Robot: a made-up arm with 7 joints.
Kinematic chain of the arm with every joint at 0, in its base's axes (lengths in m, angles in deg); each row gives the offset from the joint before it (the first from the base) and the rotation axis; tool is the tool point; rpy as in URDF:
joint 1: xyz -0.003 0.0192 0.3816 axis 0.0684 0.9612 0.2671
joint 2: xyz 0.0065 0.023 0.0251 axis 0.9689 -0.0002 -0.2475
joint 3: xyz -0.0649 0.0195 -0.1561 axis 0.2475 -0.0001 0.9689
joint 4: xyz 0.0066 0.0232 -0.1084 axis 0.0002 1 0
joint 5: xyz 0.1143 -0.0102 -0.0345 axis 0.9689 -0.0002 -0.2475
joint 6: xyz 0.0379 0.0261 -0.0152 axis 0.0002 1 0
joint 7: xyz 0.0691 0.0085 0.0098 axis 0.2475 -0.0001 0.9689
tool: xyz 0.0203 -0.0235 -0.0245 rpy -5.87 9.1 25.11
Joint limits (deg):
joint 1: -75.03..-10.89
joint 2: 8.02..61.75
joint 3: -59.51..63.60
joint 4: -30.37..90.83
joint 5: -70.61..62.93
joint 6: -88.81..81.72
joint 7: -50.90..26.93
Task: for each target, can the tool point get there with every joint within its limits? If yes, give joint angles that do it. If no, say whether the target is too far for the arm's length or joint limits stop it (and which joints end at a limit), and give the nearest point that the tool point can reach.
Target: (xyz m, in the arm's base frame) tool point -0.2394 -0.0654 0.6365
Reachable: no: joint limits stop it (at a limit: joint 1, joint 2, joint 4, joint 7) | nearest point 0.0023 0.1906 0.5519 | short by 0.362 m
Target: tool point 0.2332 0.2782 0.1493
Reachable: yes | joints -18.87 13.79 36.38 -1.45 -26.80 34.47 10.02
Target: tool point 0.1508 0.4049 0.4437
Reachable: yes | joints -27.40 54.02 51.05 21.44 -7.50 -45.05 -8.67
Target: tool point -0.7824 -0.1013 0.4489
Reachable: no: too far | nearest point -0.0216 -0.0641 0.2511 | short by 0.787 m
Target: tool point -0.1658 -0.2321 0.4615
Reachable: no: joint limits stop it (at a limit: joint 1, joint 2, joint 3, joint 4, joint 7) | nearest point 0.0769 -0.1413 0.3711 | short by 0.274 m
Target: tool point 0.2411 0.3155 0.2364
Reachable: yes | joints -28.56 27.46 35.22 37.02 11.08 -59.93 15.89
